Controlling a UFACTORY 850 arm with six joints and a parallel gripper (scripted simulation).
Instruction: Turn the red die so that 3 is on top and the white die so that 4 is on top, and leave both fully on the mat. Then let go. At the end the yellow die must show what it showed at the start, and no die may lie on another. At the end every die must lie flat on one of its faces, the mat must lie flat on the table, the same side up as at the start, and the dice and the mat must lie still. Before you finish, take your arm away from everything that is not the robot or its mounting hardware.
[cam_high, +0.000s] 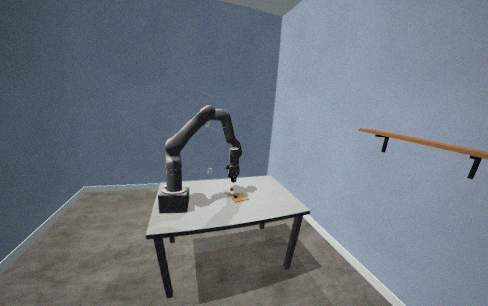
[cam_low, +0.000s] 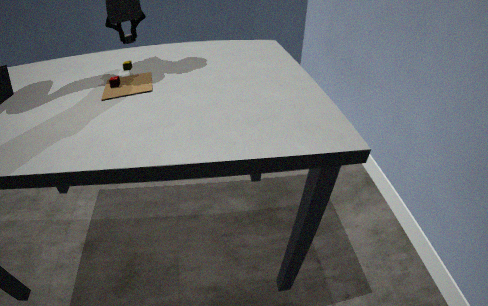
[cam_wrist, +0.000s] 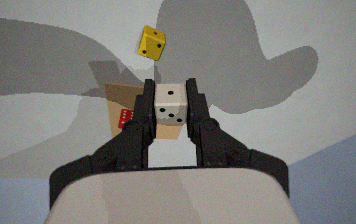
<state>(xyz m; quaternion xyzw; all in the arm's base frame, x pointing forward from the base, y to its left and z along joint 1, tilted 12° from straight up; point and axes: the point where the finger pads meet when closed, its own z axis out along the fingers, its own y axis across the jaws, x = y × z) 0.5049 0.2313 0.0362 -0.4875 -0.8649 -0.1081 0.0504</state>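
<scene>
My hand is 2 cm past the yellow die and 10 cm above it. Also, from my hand: tan mat 4 cm ahead, 14 cm to the right, 11 cm below; white die 1 cm below; red die 14 cm to the right, 10 cm below.
</scene>
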